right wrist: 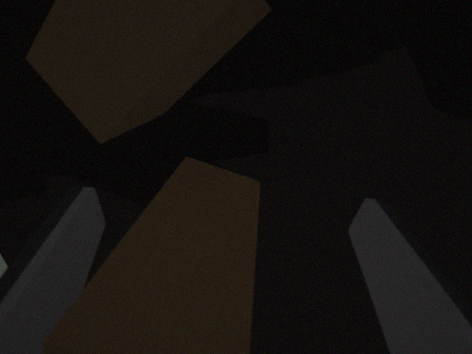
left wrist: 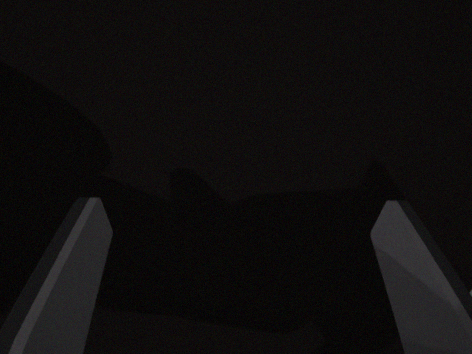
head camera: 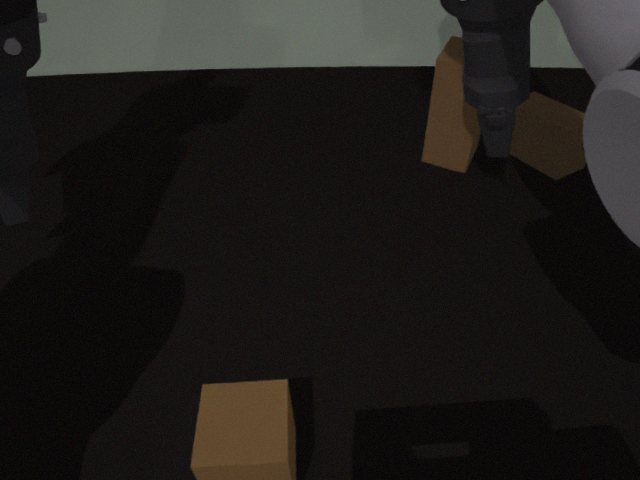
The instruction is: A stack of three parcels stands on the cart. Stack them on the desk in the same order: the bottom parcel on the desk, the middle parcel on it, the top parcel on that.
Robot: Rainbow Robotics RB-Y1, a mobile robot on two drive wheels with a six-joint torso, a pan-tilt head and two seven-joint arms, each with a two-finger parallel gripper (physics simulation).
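Frame: origin at the robot's base, x right, y down, z ahead, level; metres.
Seen in the pictures: left gripper, fingertip midpoint: (left wrist: 244, 217) (head camera: 4, 181); right gripper, fingertip midpoint: (right wrist: 233, 210) (head camera: 500, 115).
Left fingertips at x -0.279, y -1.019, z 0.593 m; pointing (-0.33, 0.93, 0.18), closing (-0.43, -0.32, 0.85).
Observation:
Offsets run from my left fingertips to a thing's top centre. Level surfaces: height alone.
Three tan parcels show in the head view. A long one {dz +0.062, dx +0.463, dy -0.071 m} (head camera: 447, 113) (right wrist: 175, 265) is at the back right, partly behind my right gripper. A blockier one {dz +0.059, dx +0.570, dy +0.008 m} (head camera: 550, 136) (right wrist: 135, 60) lies to its right, turned at an angle. A third {dz -0.268, dx +0.235, dy +0.012 m} (head camera: 240, 423) is at the bottom, left of the middle, cut by the frame edge. They are apart, not stacked. My right gripper (head camera: 497, 149) (right wrist: 233, 210) is open; in the right wrist view the long parcel shows between and beyond its fingers, ungripped. My left gripper (head camera: 14, 217) (left wrist: 244, 217) is open and empty at the far left.
A dark surface {dy +0.068 m} (head camera: 320, 222) lies under the parcels, with arm shadows across it; whether it is desk or floor I cannot tell. A pale green-grey area (head camera: 232, 36) is beyond its back edge. My pale right arm covers the right edge. No cart can be made out.

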